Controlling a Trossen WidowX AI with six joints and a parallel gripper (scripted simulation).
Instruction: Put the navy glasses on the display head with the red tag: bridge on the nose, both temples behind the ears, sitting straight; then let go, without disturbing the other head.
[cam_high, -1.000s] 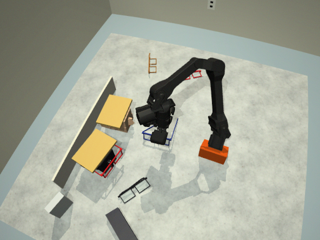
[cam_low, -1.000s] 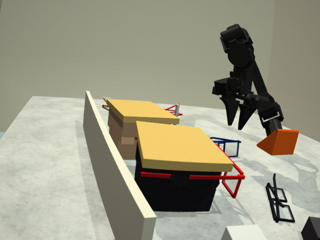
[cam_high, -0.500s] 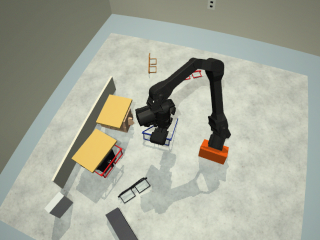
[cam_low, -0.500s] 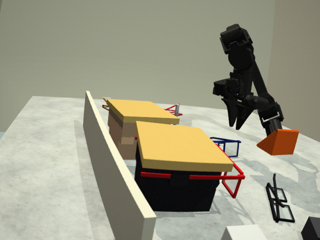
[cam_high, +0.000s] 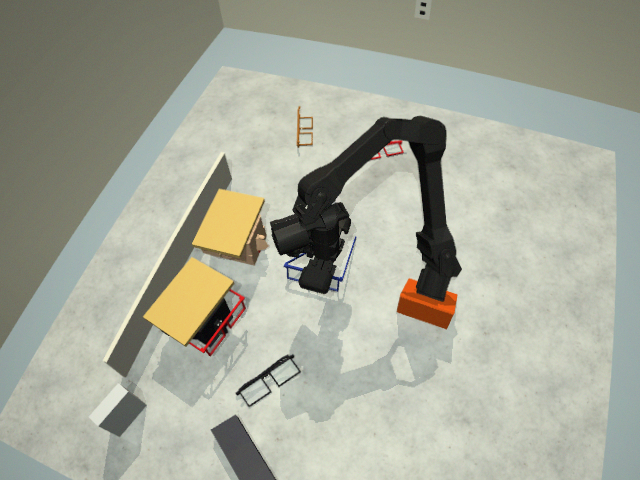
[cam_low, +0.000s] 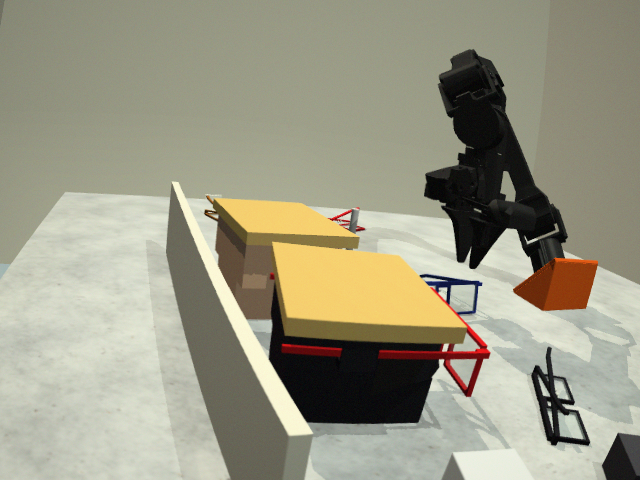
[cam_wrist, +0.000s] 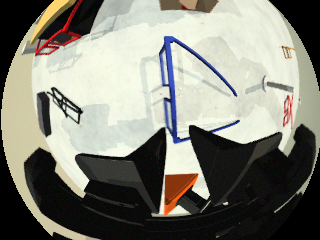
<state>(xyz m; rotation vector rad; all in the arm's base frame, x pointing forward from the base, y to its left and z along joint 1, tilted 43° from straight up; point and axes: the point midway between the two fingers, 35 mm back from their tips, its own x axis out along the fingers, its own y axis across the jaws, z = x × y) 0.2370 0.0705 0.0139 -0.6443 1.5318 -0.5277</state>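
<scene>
Now: the grey post 230 mm to the right of my gripper tip, 80 mm ahead of it and 40 mm below it. The rest, counted from my gripper tip: black head 220 mm ahead, 200 mm to the left, 10 mm below; cream board 360 mm ahead, 90 mm to the left, 10 mm below; tan head 230 mm ahead, 20 mm to the right, 10 mm below.
</scene>
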